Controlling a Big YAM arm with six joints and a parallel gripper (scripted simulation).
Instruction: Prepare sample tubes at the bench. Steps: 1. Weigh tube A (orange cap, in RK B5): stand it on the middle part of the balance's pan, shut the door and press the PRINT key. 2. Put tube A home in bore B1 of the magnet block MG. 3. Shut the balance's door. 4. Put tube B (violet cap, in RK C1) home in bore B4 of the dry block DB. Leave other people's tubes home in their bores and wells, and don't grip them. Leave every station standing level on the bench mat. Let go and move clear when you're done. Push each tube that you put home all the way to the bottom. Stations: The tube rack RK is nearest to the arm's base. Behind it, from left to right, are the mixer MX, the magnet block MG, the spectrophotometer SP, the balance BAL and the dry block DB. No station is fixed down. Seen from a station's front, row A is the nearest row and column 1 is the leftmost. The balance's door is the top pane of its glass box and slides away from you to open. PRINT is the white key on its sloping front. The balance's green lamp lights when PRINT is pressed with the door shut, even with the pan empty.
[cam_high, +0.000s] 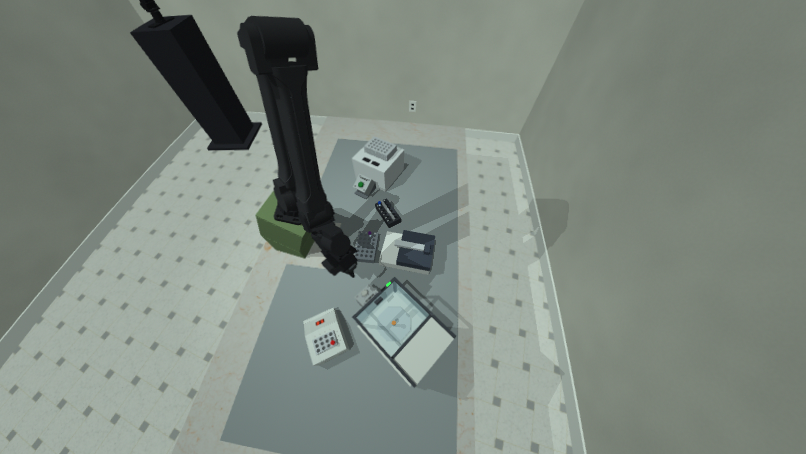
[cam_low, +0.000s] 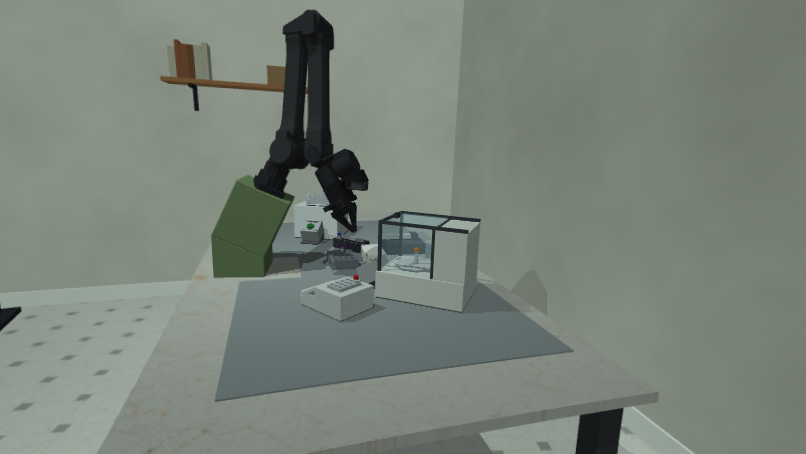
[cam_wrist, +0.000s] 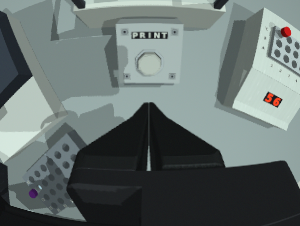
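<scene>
Now: the balance door 12 cm to the right of my hand, 12 cm ahead of it and 5 cm above it. Round my hand: red-capped tube: 20 cm to the right, 10 cm below, 5 cm behind; then balance pan: 14 cm to the right, 14 cm ahead, 8 cm below; then tube rack RK: 18 cm to the left, 14 cm below, 2 cm ahead.
</scene>
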